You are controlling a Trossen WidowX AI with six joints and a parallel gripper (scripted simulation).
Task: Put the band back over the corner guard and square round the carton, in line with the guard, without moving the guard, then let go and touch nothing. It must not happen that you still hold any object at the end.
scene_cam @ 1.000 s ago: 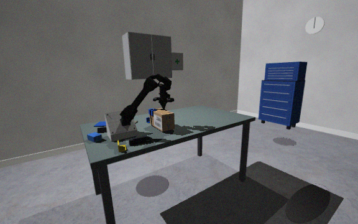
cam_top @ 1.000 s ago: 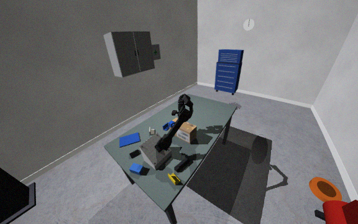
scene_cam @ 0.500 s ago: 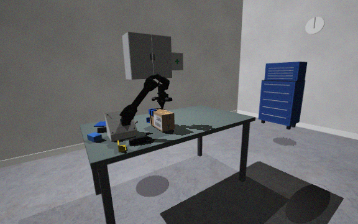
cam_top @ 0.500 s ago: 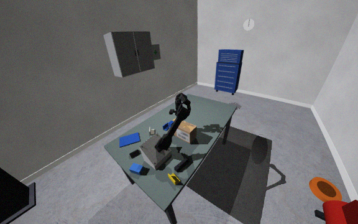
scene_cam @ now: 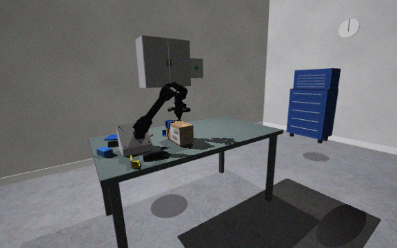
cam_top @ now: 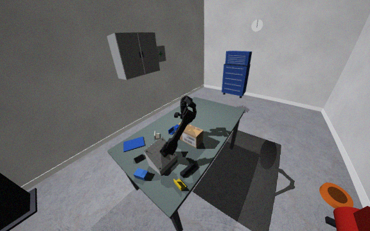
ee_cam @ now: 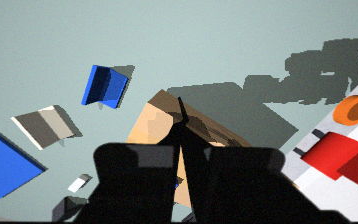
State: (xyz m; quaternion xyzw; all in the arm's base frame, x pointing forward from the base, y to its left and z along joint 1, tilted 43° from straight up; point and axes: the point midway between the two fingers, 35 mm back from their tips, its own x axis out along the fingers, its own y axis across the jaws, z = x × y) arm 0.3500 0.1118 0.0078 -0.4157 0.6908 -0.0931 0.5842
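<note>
My gripper is now 5 cm past the carton, 8 cm to the left of it and 11 cm above it. Also, from my hand: flat blue pad (42 cm behind, 33 cm to the left, 18 cm below); then small white item (36 cm behind, 13 cm to the left, 18 cm below).
</note>
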